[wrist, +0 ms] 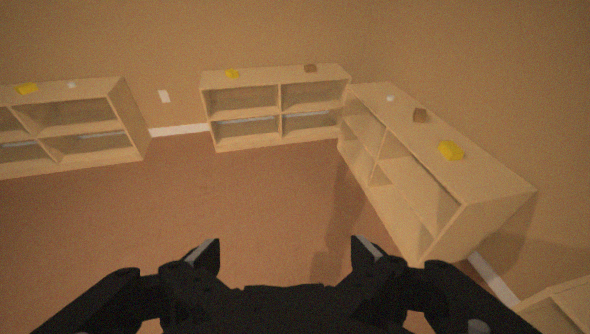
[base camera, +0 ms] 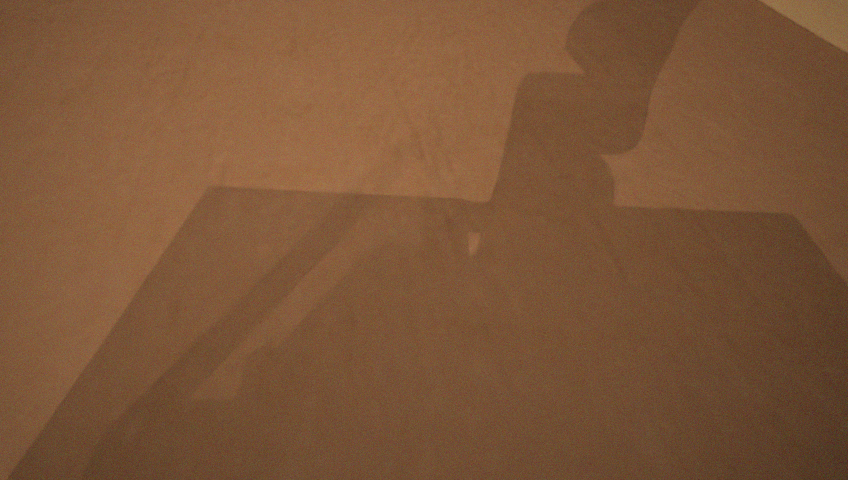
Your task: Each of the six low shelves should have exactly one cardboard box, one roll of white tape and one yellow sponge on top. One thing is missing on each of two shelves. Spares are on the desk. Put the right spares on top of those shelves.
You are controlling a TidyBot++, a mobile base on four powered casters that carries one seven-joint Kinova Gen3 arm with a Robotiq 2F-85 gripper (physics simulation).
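Observation:
In the wrist view, my gripper (wrist: 285, 251) is open and empty, above the floor and apart from the shelves. The right shelf (wrist: 495, 182) bears a white tape roll (wrist: 390, 98), a cardboard box (wrist: 419, 115) and a yellow sponge (wrist: 451, 150). The middle shelf (wrist: 270, 76) bears a yellow sponge (wrist: 232, 74) and a cardboard box (wrist: 310, 68); no tape roll shows on it. The left shelf (wrist: 100, 86) bears a yellow sponge (wrist: 26, 88) and a white tape roll (wrist: 71, 84); its left part is cut off. The desk does not show.
Part of another shelf (wrist: 537, 302) shows at the lower right of the wrist view. A wall (wrist: 175, 35) runs behind the shelves. In the base camera view, shadows lie across the brown floor (base camera: 297, 130), and a pale edge (base camera: 824, 20) shows at the top right.

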